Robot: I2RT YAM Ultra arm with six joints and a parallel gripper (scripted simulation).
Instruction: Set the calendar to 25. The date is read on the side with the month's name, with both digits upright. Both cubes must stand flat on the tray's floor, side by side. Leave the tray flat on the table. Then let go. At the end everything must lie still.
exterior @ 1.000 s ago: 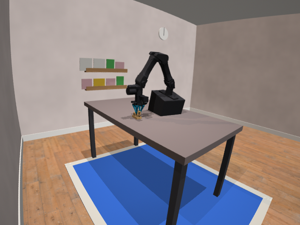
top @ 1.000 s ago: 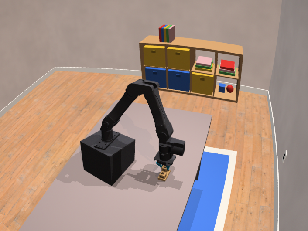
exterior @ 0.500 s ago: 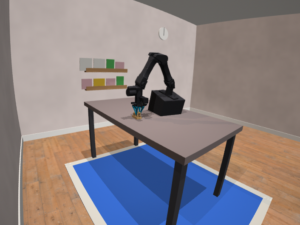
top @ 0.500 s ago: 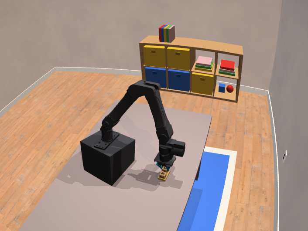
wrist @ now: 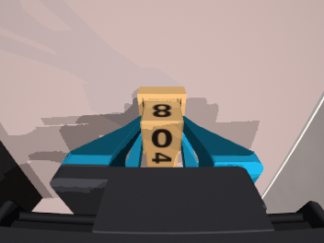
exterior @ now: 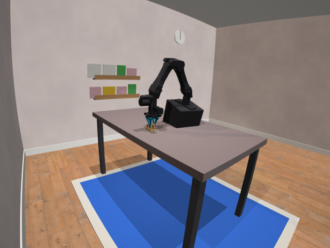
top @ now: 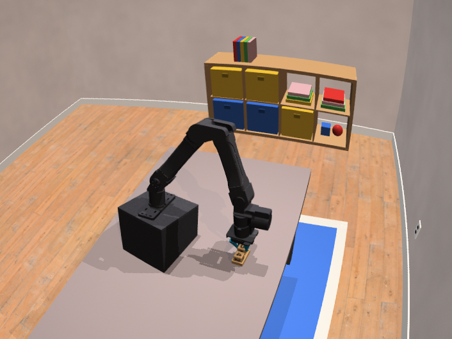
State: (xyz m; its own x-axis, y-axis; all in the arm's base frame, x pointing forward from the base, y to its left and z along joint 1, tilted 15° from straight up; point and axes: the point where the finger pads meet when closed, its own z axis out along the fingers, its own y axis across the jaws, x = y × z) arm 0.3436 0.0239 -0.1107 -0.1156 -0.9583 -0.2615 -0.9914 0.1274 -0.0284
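The wooden digit cube is right at my hand. Round my hand: tray 3 cm below, 2 cm to the right.
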